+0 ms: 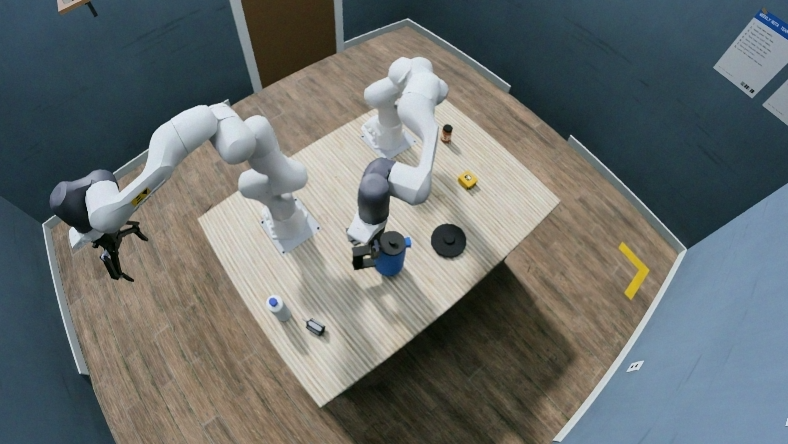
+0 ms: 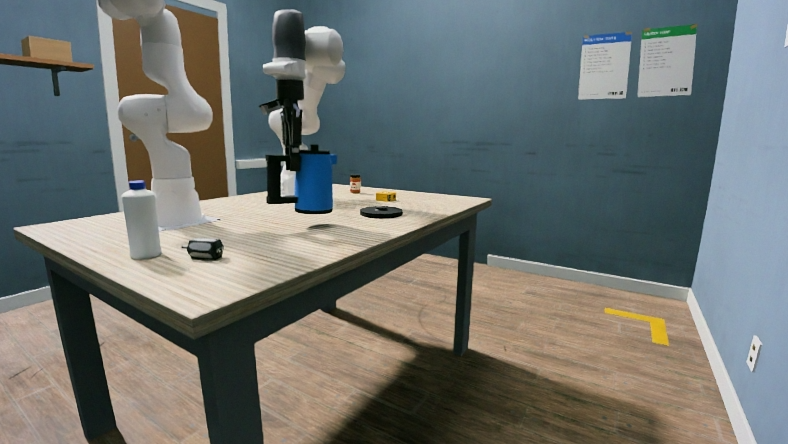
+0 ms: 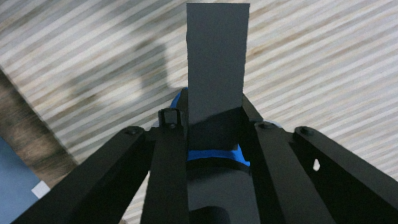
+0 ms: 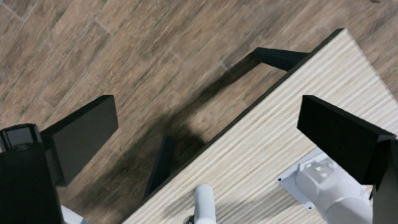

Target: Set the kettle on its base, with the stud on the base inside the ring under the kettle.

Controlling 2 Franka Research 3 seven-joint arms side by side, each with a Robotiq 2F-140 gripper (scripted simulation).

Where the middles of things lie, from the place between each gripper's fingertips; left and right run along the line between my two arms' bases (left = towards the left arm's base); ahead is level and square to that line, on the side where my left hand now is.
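My left gripper (image 2: 292,170) is 2 cm short of the blue kettle (image 2: 313,195), 2 cm to the right of it and 6 cm above it. Measured from my left hand, the small dark object (image 2: 199,248) is 32 cm to the right, 1 cm behind and 18 cm below; the white bottle (image 2: 139,205) is 37 cm to the right, 13 cm behind and 12 cm below; the round black base (image 1: 448,240) is 30 cm to the left, 14 cm ahead and 19 cm below.
My right gripper (image 1: 138,259) is 27 cm to the right of the white bottle, 35 cm short of it and 33 cm above it. Measured from my right hand, the blue kettle is 50 cm ahead, 66 cm to the left and 27 cm below; the small dark object is 47 cm ahead, 31 cm to the left and 39 cm below; the round black base is 63 cm ahead, 94 cm to the left and 40 cm below.
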